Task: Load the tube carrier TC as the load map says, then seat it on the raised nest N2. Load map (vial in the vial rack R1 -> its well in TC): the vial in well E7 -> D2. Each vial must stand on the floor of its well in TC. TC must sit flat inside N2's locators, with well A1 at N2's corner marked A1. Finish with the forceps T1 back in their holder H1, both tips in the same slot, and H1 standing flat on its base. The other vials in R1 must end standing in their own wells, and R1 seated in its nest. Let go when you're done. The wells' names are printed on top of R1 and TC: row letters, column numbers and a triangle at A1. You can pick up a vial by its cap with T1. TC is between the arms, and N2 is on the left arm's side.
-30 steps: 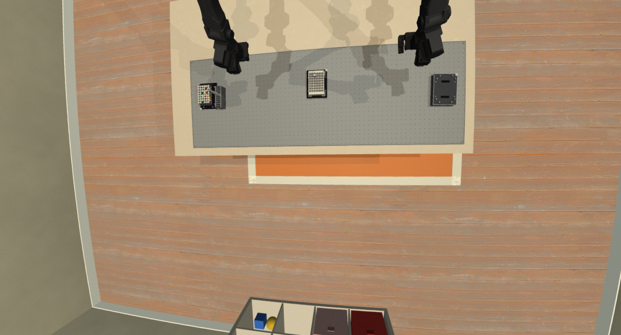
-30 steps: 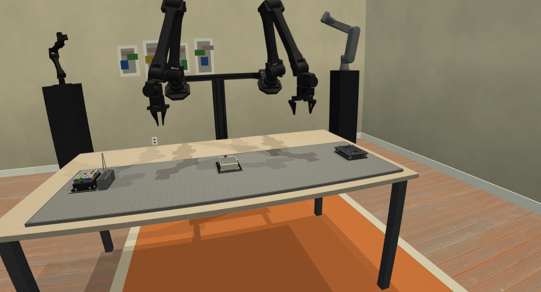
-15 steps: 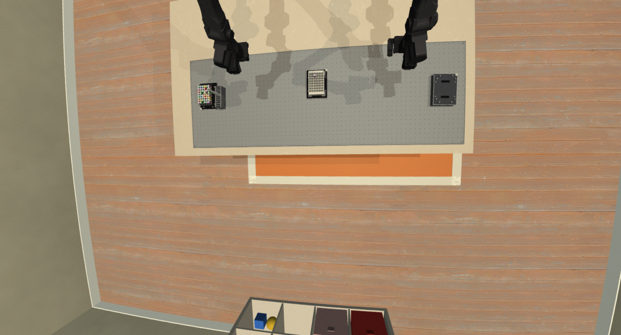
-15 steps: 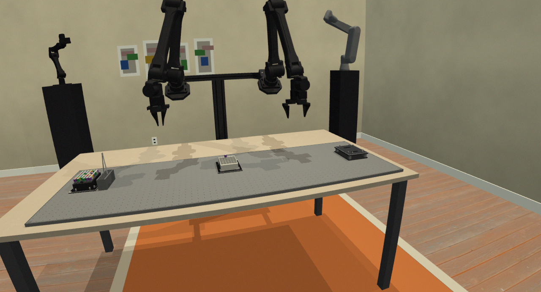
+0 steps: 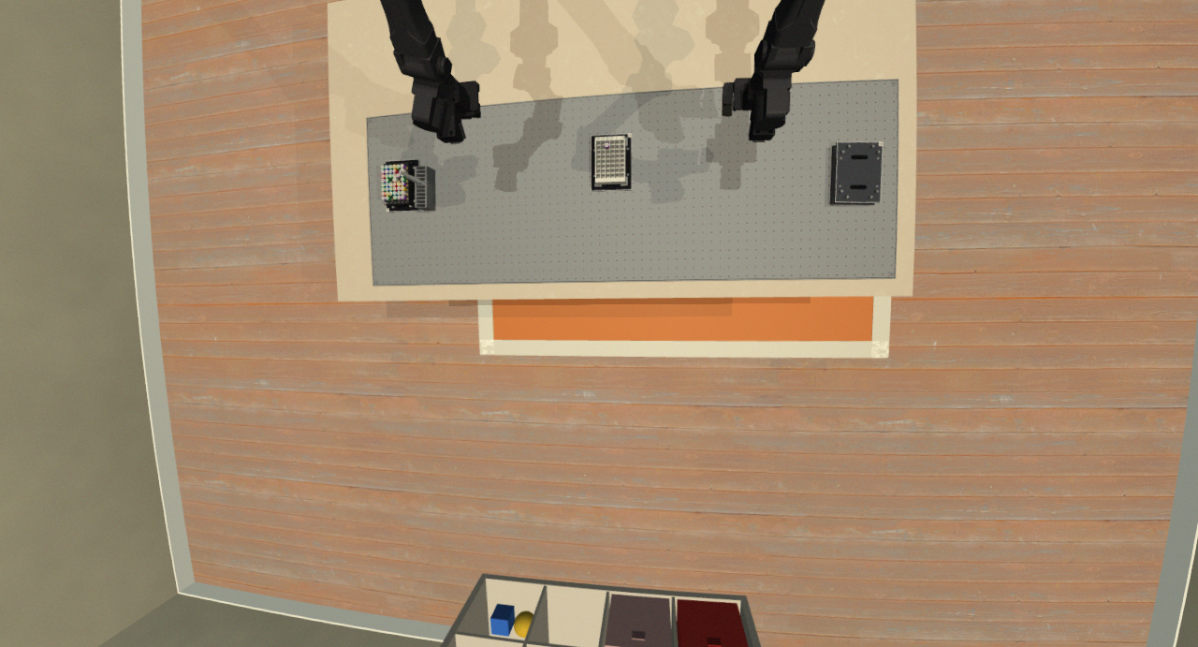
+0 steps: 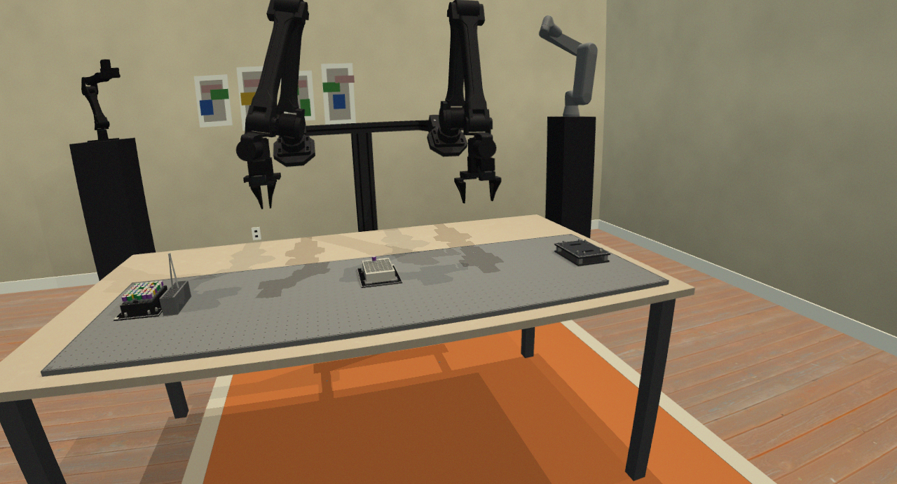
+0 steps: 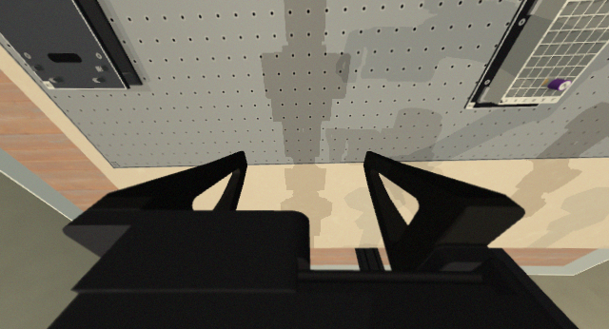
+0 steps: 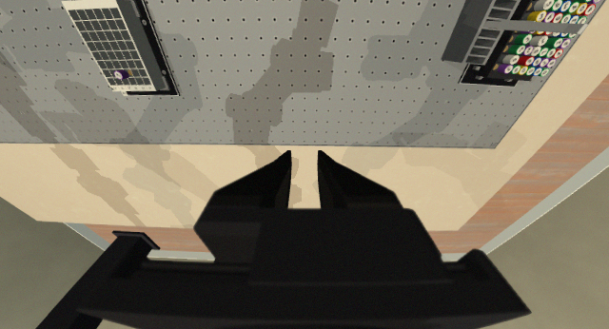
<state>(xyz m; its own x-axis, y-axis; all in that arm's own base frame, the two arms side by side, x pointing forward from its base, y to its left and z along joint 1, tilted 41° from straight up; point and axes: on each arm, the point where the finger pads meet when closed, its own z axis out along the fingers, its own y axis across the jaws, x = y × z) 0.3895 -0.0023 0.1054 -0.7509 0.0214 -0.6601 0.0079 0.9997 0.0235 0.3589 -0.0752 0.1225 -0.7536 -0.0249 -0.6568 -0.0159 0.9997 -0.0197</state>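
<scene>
Right now the white tube carrier TC is 50 mm ahead of my left hand, 340 mm to the right of it and 180 mm below it. Round my left hand: grey holder H1: 110 mm ahead, 920 mm to the right, 190 mm below; black raised nest N2: 100 mm ahead, 340 mm to the left, 180 mm below.
</scene>
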